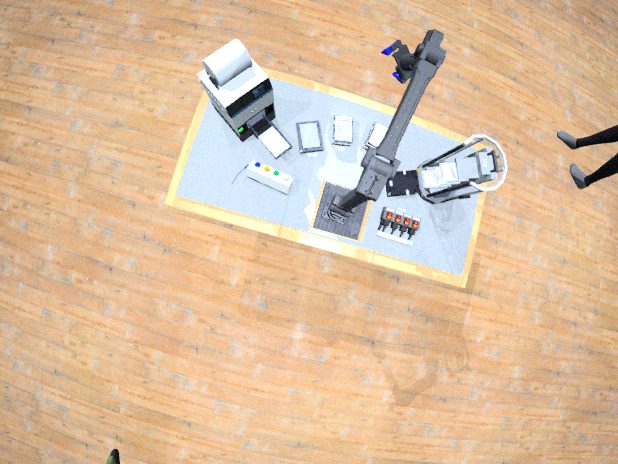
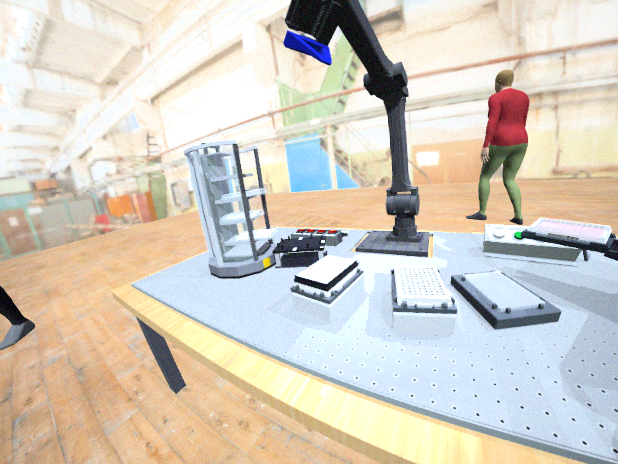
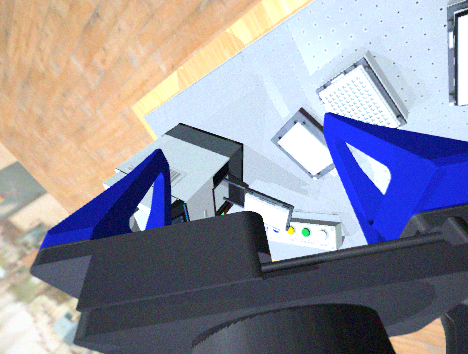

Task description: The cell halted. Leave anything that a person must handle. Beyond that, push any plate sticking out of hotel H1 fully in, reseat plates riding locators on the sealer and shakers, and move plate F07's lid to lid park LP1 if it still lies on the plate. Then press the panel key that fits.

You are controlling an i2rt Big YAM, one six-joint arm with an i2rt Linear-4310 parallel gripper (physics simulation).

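Where they show: gripper, fingertip midpoint: point(image 1: 387, 62) point(image 2: 347, 22) point(image 3: 242, 139); arm's base, origin of the base link: point(image 1: 334, 212) point(image 2: 404, 238).
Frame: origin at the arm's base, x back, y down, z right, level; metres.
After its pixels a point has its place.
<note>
My gripper point(image 1: 391, 63) {x -0.553, y -0.435, z -0.044 m} point(image 3: 242, 139) {x -0.553, y -0.435, z -0.044 m} is open and empty, high beyond the table's back edge. Hotel H1 point(image 2: 243, 200) {x -0.397, y -0.219, z 0.367 m} is a glass tower with pale plates or shelves; a low one reaches past its front post. The sealer point(image 1: 250, 100) {x -0.285, y -0.280, z -0.511 m} point(image 3: 185, 162) {x -0.425, y -0.147, z -0.527 m} has a plate point(image 1: 273, 140) {x -0.207, y -0.118, z -0.390 m} point(image 2: 572, 230) {x -0.227, y -0.115, z -0.386 m} on its extended tray. One shaker bears a white-topped plate with a black band point(image 2: 327, 271) {x -0.457, y -0.071, z 0.076 m}; another bears a white well plate point(image 1: 343, 129) {x -0.405, y -0.057, z -0.096 m} point(image 2: 422, 286) {x -0.430, y -0.055, z -0.105 m} point(image 3: 360, 97) {x -0.433, y -0.058, z -0.085 m}. I cannot tell their seating or which is F07. A dark frame point(image 2: 487, 309) {x -0.403, y -0.011, z -0.217 m} has a pale inside. The panel point(image 1: 268, 181) {x -0.029, y -0.052, z -0.355 m} point(image 3: 300, 239) {x -0.058, y -0.064, z -0.355 m} has blue, yellow, green and white keys.
A black platform point(image 1: 395, 190) {x -0.203, y -0.049, z 0.252 m} point(image 2: 300, 244) {x -0.273, y -0.049, z 0.278 m} stands by the hotel. A block with red switches point(image 1: 400, 221) {x -0.063, y -0.037, z 0.324 m} point(image 2: 317, 235) {x -0.116, y -0.029, z 0.310 m} is near the arm base point(image 2: 370, 243) {x -0.085, y -0.001, z 0.106 m}. A red-shirted person point(image 2: 507, 117) stands beyond the table; another person's feet point(image 1: 578, 176) point(image 2: 17, 332) are off the hotel side.
</note>
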